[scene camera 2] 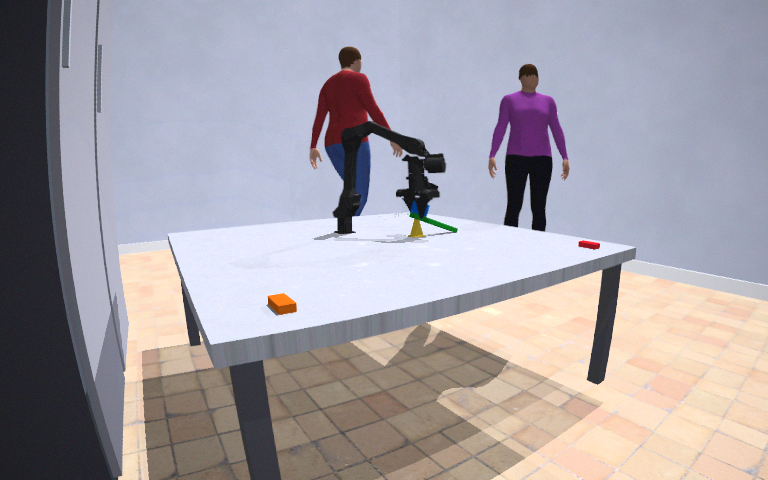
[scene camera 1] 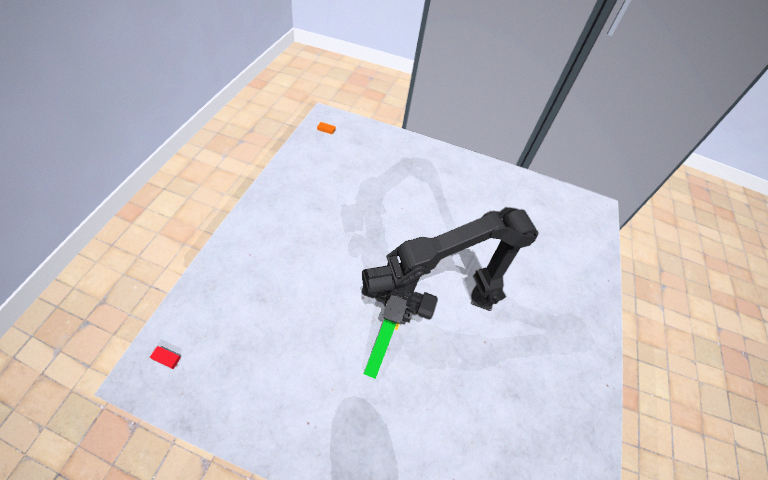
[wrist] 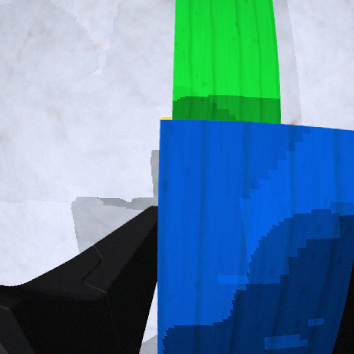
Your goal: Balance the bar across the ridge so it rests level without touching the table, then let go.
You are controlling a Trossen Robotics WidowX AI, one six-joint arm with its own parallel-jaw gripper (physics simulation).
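Places are measured from the arm's base along level axes (x ahead, y left, z up), in metres.
Pixels of known places: gripper, fingertip midpoint: (scene camera 2: 417,217) (wrist: 222,219); arm's base, link origin: (scene camera 2: 344,232) (scene camera 1: 482,298).
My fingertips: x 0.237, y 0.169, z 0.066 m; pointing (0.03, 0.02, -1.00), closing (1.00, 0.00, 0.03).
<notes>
Ahead of a thing's pixels: the offset from my fingertips to its middle. Level surfaces: height alone.
The bar is a long green strip {dx +0.000, dy +0.083, dz -0.003 m} (scene camera 1: 379,349) (scene camera 2: 438,223) (wrist: 226,50) with a blue block {dx -0.001, dy +0.010, dz +0.031 m} (scene camera 2: 417,208) (wrist: 210,175) at one end. In scene camera 2 it slopes over the yellow ridge (scene camera 1: 397,326) (scene camera 2: 416,229), blue end high and green far end low at the tabletop; whether that end touches is too small to tell. My gripper (scene camera 2: 420,214) is open a little, its fingers close around the blue block without gripping it. In the wrist view, the left finger lies beside the block and part of the right finger shows at the right edge. The ridge is mostly hidden beneath the bar.
A red block {dx +0.503, dy +0.331, dz -0.058 m} (scene camera 1: 165,357) (scene camera 2: 589,244) and an orange block {dx +0.503, dy -0.669, dz -0.058 m} (scene camera 1: 326,127) (scene camera 2: 282,303) lie near different corners of the table {dz -0.066 m} (scene camera 1: 254,254) (scene camera 2: 339,283). A grey cabinet (scene camera 1: 487,73) stands beyond one edge. Two people stand behind the table in scene camera 2.
</notes>
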